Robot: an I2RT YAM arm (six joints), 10 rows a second.
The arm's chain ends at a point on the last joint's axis. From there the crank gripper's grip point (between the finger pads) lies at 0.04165 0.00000 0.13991 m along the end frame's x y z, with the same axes.
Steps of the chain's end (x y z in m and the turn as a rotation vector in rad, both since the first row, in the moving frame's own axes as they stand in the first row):
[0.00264, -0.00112, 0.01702, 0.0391, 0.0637, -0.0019]
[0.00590, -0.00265, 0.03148, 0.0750, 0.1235, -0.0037]
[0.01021, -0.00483, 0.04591, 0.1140, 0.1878, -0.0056]
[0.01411, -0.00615, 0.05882, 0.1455, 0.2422, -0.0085]
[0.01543, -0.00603, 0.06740, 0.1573, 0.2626, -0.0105]
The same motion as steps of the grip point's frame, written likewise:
[0.01145, -0.00662, 0.01398, 0.0391, 0.0637, -0.0019]
[0.02278, -0.01310, 0.02489, 0.0750, 0.1235, -0.0037]
[0.03550, -0.02051, 0.03477, 0.1140, 0.1878, -0.0056]
[0.04625, -0.02600, 0.04329, 0.1455, 0.2422, -0.0085]
[0.05006, -0.02746, 0.05009, 0.1573, 0.2626, -0.0105]

